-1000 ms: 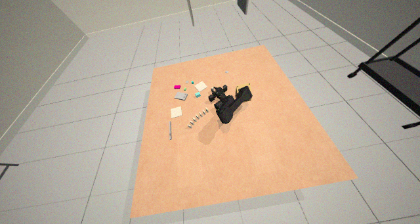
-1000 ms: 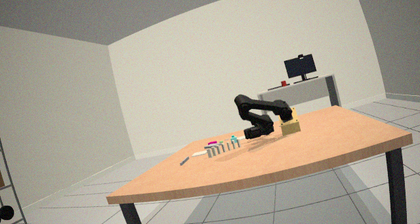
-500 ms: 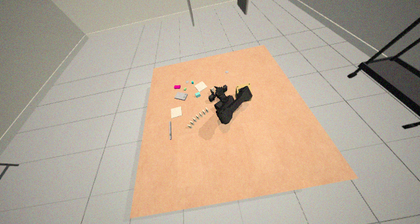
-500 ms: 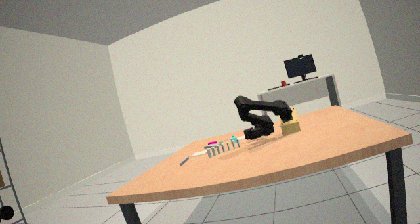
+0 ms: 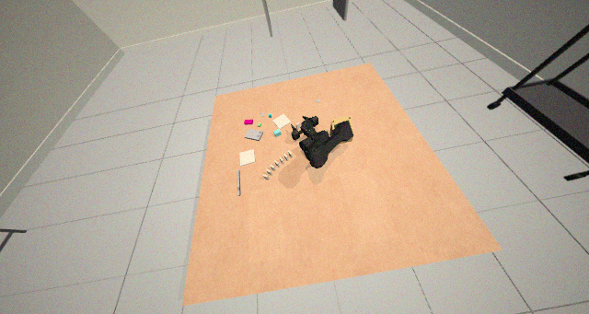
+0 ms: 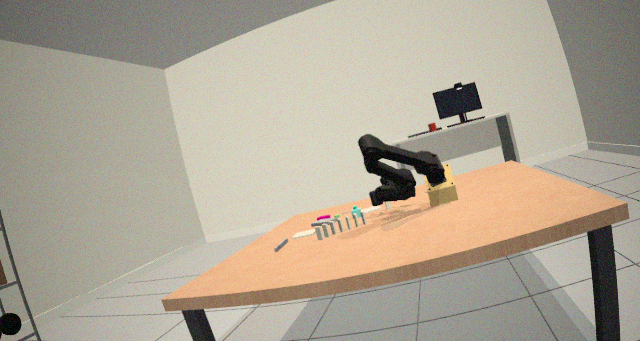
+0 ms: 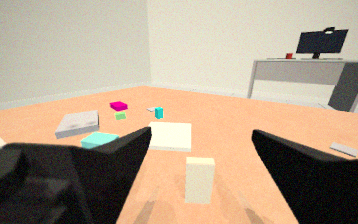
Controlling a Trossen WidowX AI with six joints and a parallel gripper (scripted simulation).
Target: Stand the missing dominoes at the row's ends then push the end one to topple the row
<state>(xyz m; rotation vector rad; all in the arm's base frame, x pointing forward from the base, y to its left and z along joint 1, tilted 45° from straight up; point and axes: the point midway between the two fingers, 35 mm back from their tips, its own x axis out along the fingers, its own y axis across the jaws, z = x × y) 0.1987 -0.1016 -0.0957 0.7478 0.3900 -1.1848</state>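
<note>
Now: gripper tip 140 mm short of the teal block and 60 mm above it. Round my gripper tip: magenta block: 310 mm ahead, 180 mm to the right, 70 mm below; grey pad: 290 mm ahead, 70 mm below, 50 mm to the right; green block: 240 mm ahead, 120 mm to the right, 70 mm below.
</note>
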